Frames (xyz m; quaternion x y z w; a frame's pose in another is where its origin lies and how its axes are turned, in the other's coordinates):
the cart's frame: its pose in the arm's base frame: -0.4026 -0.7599 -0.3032 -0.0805 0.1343 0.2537 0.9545
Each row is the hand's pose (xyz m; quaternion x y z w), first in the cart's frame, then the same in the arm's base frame.
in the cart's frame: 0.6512 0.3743 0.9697 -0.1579 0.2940 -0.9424 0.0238
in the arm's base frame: 0.1609 0.0778 0.3934 -0.3538 0.1679 -0.8959 0.2096
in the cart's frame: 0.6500 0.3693 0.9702 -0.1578 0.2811 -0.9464 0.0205
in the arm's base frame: 0.1625 0.0731 0.3946 -0.3507 0.1548 -0.8996 0.2092
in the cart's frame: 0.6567 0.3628 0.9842 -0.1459 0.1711 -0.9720 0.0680
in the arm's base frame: 0.1744 0.0737 0.4065 -0.3187 0.0572 -0.9047 0.2768
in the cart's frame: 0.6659 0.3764 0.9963 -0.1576 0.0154 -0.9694 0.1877
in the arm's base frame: 0.1779 0.0923 0.4141 -0.2996 -0.0781 -0.8577 0.4103
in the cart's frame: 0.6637 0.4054 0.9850 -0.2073 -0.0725 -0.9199 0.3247
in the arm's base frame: 0.1589 0.1137 0.4015 -0.3292 -0.1523 -0.7621 0.5364
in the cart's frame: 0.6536 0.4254 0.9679 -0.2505 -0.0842 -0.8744 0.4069
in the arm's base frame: 0.1367 0.1224 0.3866 -0.3679 -0.1597 -0.6910 0.6014
